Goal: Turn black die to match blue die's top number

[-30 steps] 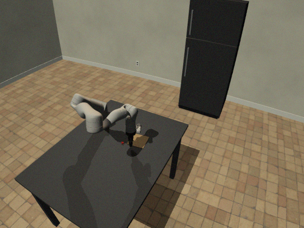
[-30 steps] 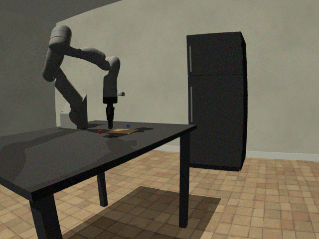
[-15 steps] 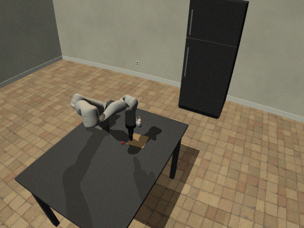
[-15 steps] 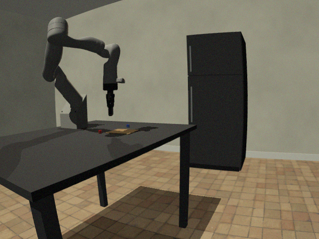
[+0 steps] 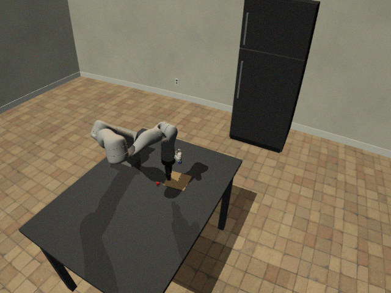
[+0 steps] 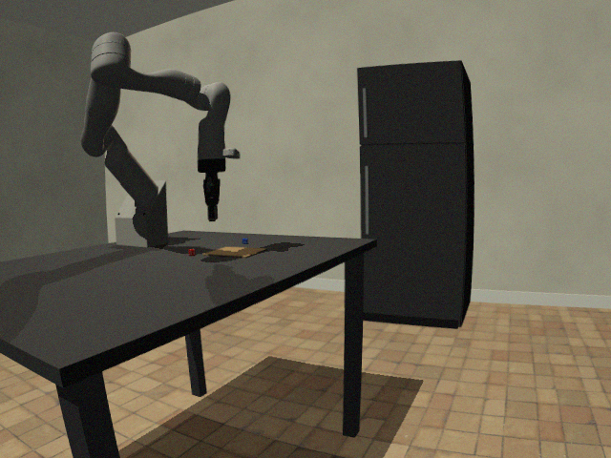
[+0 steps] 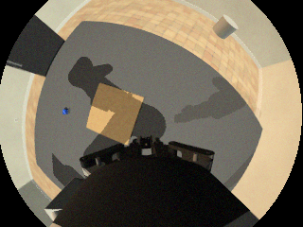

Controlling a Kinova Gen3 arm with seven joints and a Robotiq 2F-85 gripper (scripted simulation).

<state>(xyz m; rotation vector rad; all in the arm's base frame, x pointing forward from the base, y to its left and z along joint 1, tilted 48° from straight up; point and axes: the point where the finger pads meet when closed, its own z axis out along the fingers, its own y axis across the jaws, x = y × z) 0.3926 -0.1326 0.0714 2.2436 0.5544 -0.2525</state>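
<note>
The tan mat lies 10 cm to the left of my hand and 12 cm below it. Round my hand: red die: 9 cm behind, 2 cm to the left, 11 cm below; then blue die: 7 cm behind, 27 cm to the left, 11 cm below; then black die: 1 cm below.
</note>
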